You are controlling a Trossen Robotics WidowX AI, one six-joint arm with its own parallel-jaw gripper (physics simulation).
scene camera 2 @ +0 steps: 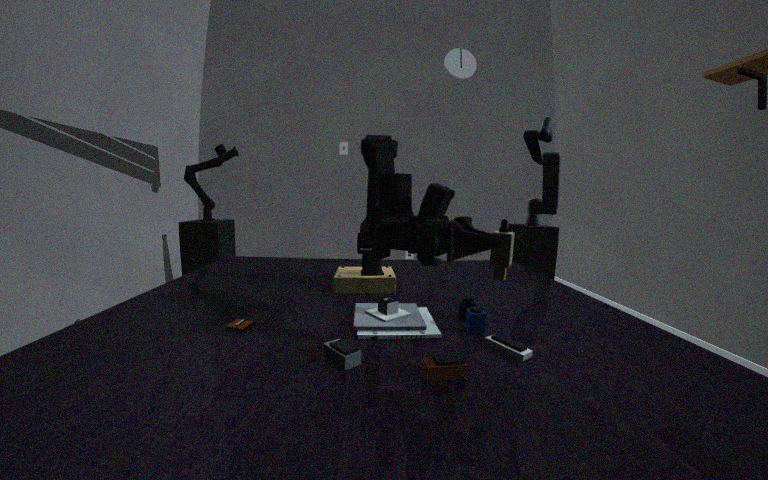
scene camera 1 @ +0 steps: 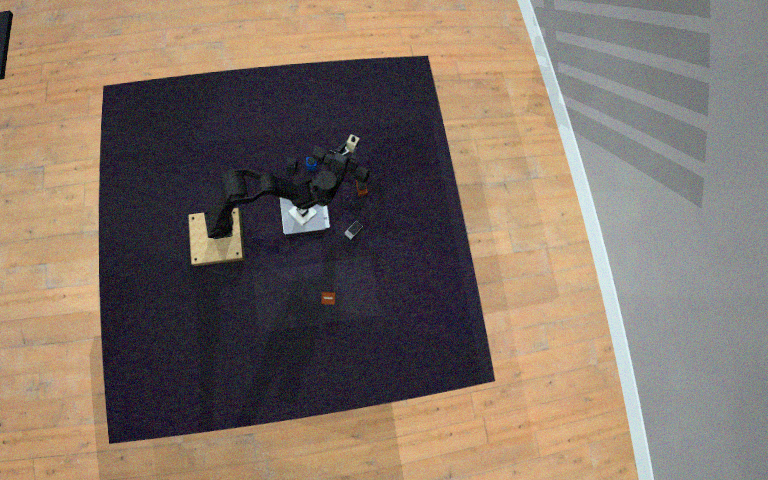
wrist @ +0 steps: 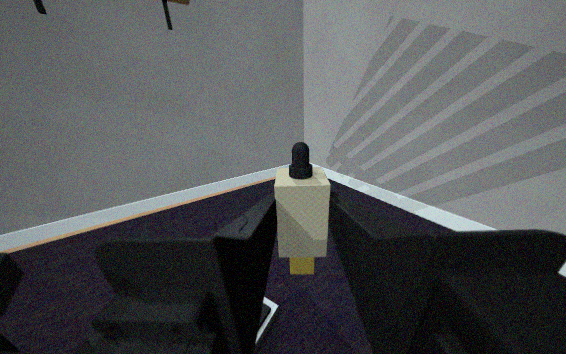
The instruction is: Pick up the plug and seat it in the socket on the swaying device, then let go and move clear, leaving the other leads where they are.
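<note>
My gripper (scene camera 1: 346,149) (scene camera 2: 498,247) (wrist: 301,198) is shut on the cream plug (scene camera 1: 351,144) (scene camera 2: 510,249) (wrist: 302,220), held between the fingertips, with a black stub on one end and a yellow tip on the other. In scene camera 2 it is held well above the mat, right of the swaying device. The device's grey top plate (scene camera 1: 291,225) (scene camera 2: 365,320) sits shifted over a pale base. The dark-topped grey socket (scene camera 2: 387,306) stands on a white diamond pad (scene camera 1: 295,215) (scene camera 2: 370,311) on that plate. The arm partly hides the device in scene camera 1.
On the dark mat (scene camera 1: 169,350) lie a blue block (scene camera 1: 310,163) (scene camera 2: 476,320), an orange block (scene camera 1: 362,191) (scene camera 2: 444,372), a grey block (scene camera 1: 349,233) (scene camera 2: 352,359), a white block (scene camera 2: 526,354) and a flat orange piece (scene camera 1: 328,301) (scene camera 2: 234,324). The arm's wooden base (scene camera 1: 198,243) (scene camera 2: 365,284) stands behind the device.
</note>
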